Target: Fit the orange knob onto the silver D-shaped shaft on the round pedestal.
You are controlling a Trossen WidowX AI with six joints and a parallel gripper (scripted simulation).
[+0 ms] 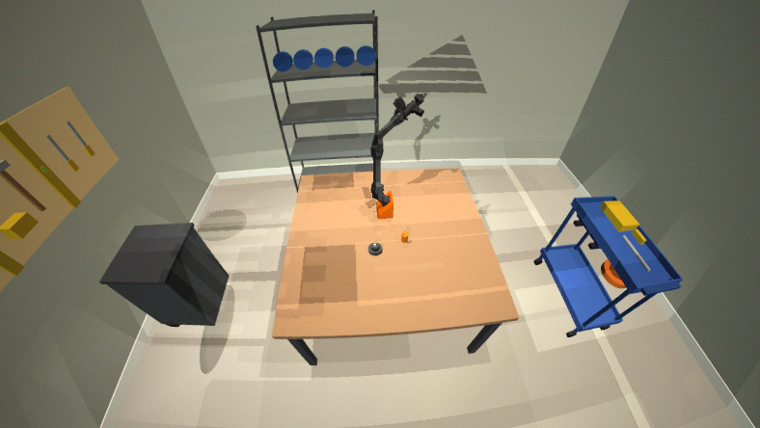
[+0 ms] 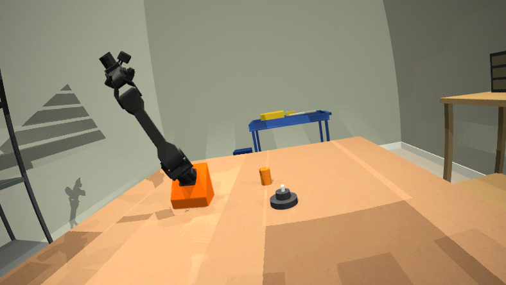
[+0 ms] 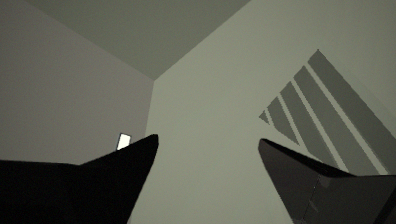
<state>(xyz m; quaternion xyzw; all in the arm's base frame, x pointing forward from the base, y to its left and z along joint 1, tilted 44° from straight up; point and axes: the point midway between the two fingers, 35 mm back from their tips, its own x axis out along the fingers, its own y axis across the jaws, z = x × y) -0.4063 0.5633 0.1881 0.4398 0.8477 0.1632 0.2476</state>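
The orange knob lies 68 cm ahead of my gripper tip, 21 cm to the right of it and 59 cm below it. Also, from my gripper tip: pedestal 74 cm ahead, 40 cm to the right, 61 cm below.
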